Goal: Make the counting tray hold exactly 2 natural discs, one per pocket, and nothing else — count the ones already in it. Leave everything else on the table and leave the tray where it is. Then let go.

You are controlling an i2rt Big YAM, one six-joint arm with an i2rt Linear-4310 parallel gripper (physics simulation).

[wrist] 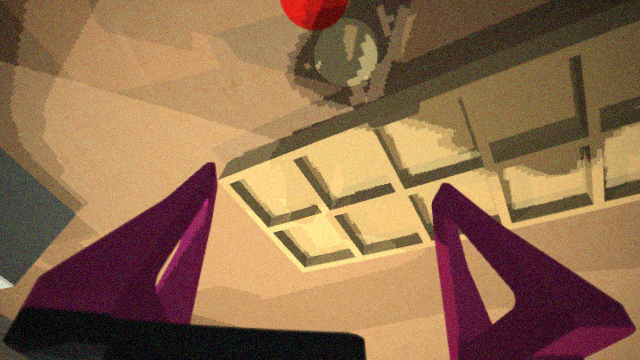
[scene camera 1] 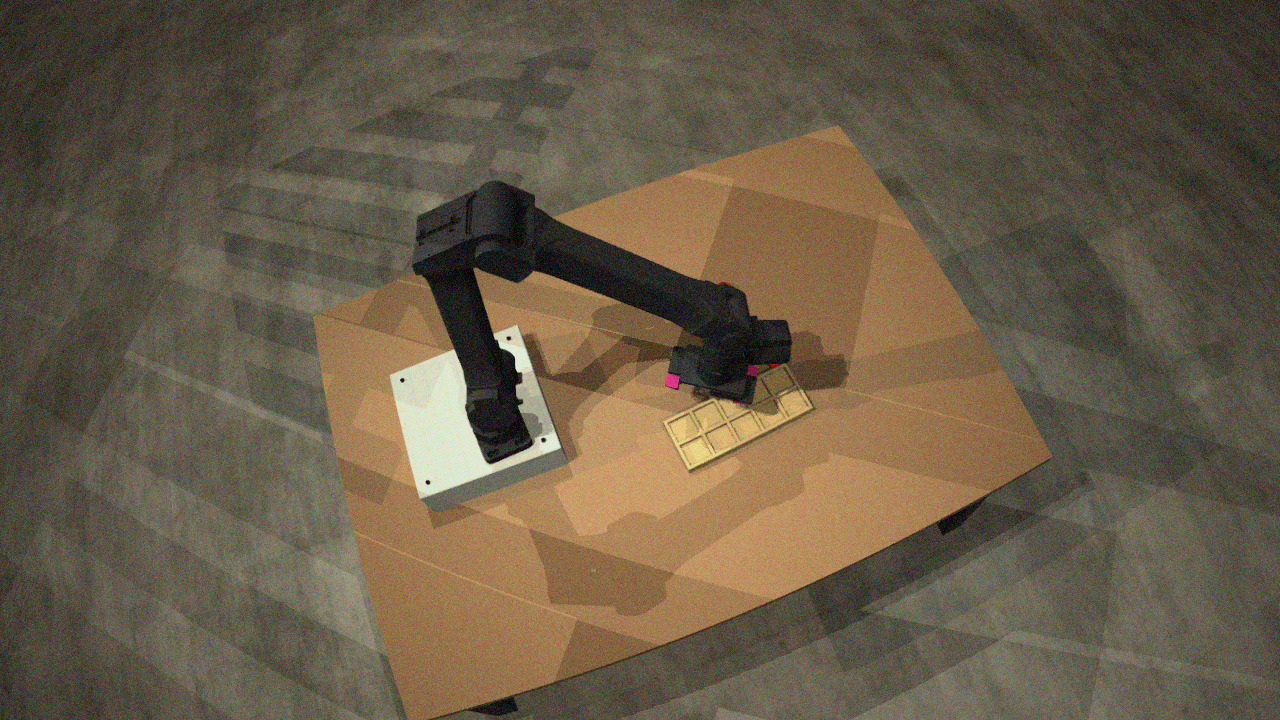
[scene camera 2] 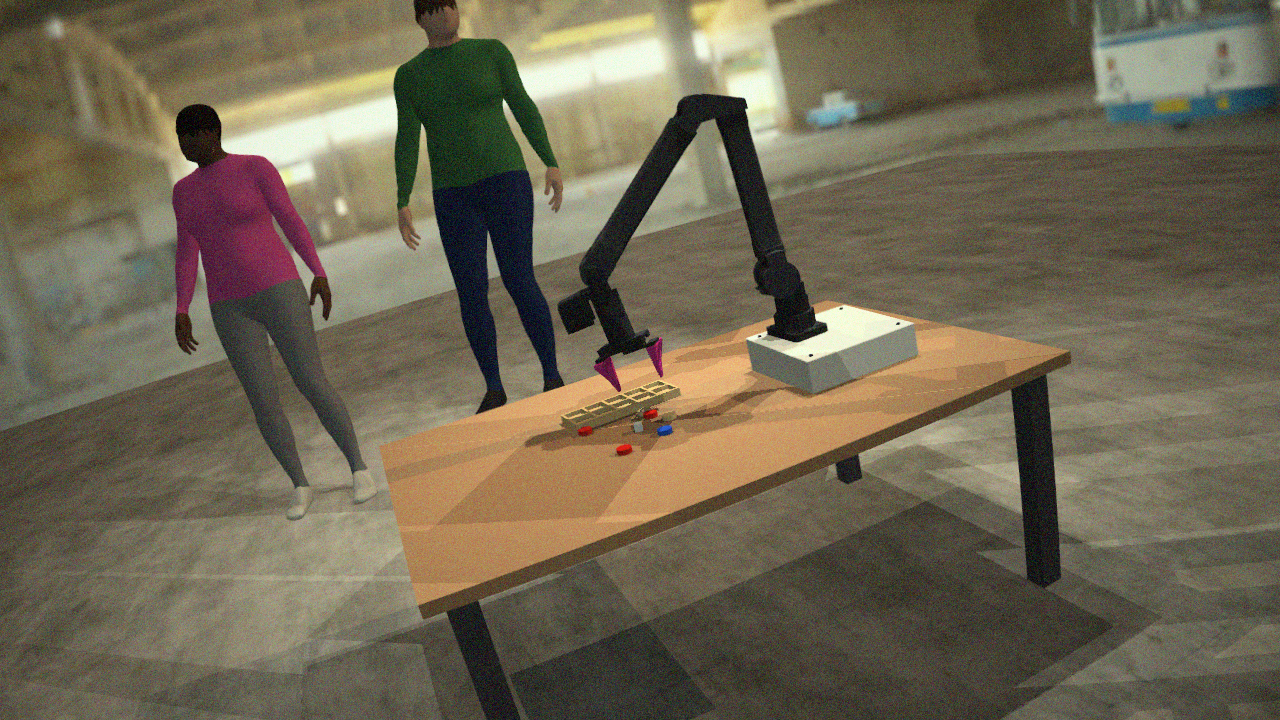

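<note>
The pale yellow counting tray (scene camera 1: 751, 437) (scene camera 2: 622, 411) (wrist: 325, 212) has two rows of pockets. No disc shows in the pockets I can see; the arm covers some in scene camera 1, and the right end is cut off in the wrist view. A natural disc (wrist: 346, 52) lies on the table by the tray's long side, in shadow, close to a red disc (wrist: 314, 11) (scene camera 2: 650, 413). Another natural disc (scene camera 2: 667, 417) lies further out. My gripper (scene camera 1: 711, 383) (scene camera 2: 640, 383) (wrist: 330, 183) is open and empty, with its magenta fingers pointing down above the tray.
Two more red discs (scene camera 2: 585, 430) (scene camera 2: 623, 449), a blue disc (scene camera 2: 665, 430) and a small whitish cube (scene camera 2: 637, 427) lie beside the tray. The white base box (scene camera 1: 447, 429) (scene camera 2: 850, 335) carries the arm on the wooden table (scene camera 1: 939, 385) (scene camera 2: 501, 510). Two people stand behind the table.
</note>
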